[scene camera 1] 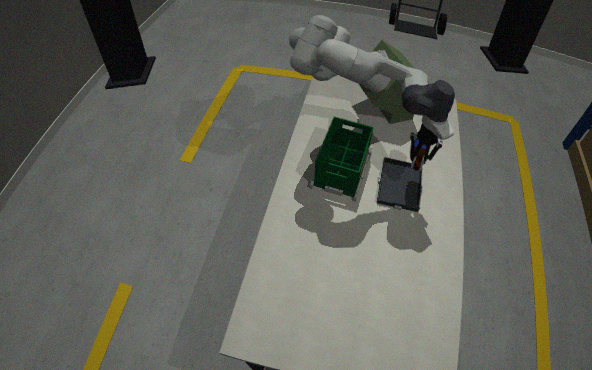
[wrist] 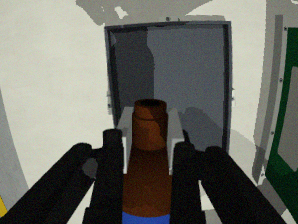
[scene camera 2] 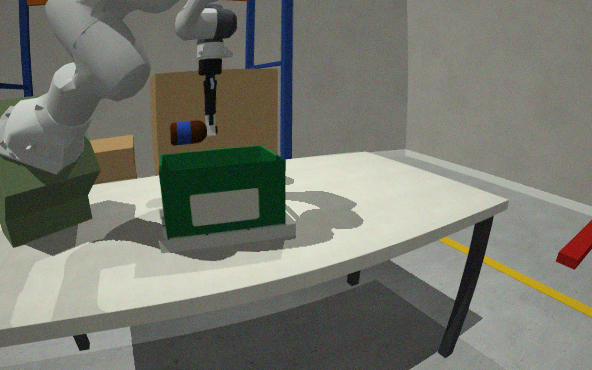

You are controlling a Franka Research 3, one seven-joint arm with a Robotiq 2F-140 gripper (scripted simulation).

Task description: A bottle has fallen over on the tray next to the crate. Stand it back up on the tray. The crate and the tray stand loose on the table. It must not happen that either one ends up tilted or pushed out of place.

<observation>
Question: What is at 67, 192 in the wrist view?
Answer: The gripper.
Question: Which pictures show the dark grey tray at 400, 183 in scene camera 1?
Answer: Scene camera 1 and the wrist view only.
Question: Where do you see a green crate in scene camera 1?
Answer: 355, 142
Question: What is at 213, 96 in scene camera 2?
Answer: The gripper.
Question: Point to a dark grey tray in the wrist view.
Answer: At 189, 66
</observation>
